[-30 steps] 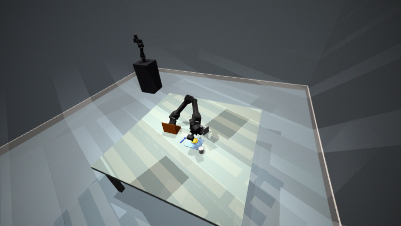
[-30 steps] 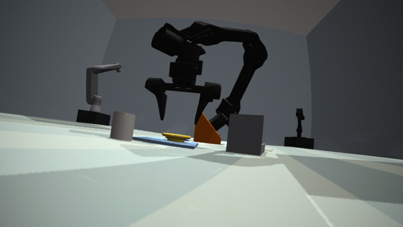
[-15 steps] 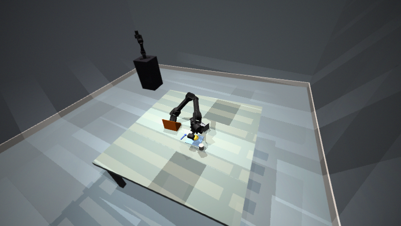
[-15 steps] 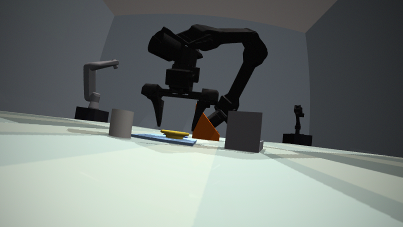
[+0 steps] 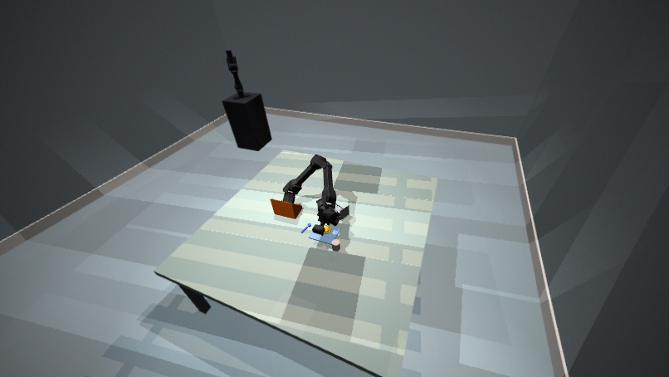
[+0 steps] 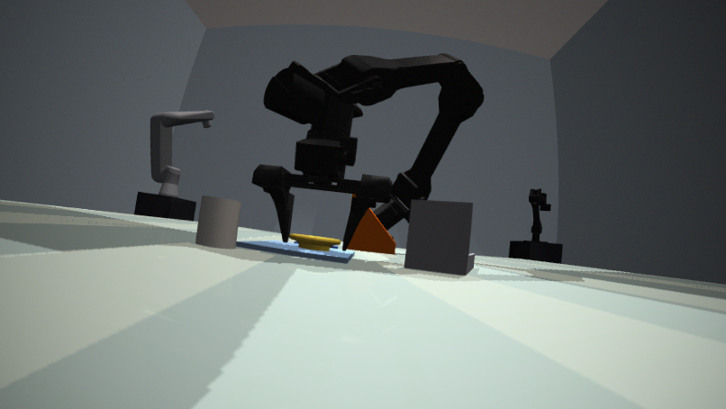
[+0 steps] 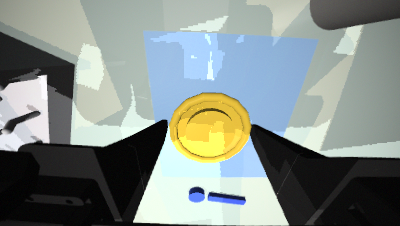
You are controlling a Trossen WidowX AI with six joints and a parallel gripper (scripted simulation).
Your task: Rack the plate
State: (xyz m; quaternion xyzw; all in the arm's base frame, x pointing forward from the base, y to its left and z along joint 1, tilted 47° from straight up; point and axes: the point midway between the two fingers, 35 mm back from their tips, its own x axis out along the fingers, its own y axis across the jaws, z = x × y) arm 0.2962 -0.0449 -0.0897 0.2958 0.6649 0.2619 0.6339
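My gripper tip is now 10 mm below the yellow plate. From my gripper tip the other things lie so: blue spoon 120 mm behind, 10 mm to the right; then grey dish rack 10 mm ahead, 180 mm to the left, 10 mm above.
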